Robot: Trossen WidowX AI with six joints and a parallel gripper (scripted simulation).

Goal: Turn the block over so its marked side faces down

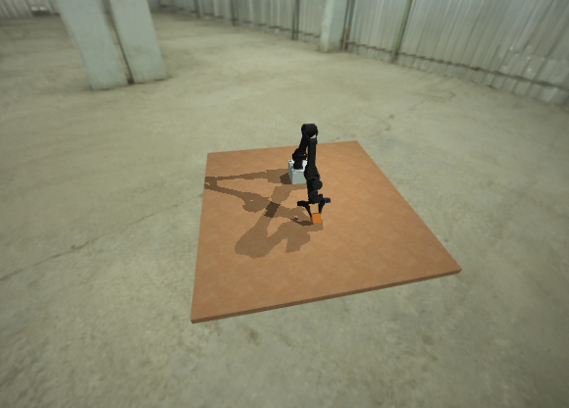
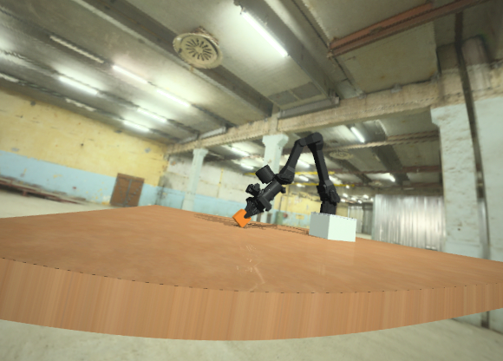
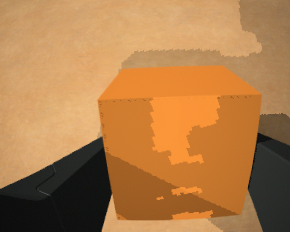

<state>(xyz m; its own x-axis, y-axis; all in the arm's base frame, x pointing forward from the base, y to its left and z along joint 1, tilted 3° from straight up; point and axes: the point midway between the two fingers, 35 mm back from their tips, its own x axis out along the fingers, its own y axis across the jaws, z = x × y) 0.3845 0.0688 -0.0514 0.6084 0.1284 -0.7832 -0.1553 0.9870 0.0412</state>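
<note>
Now: gripper tip 10 mm past the orange block and 10 mm above it.
</note>
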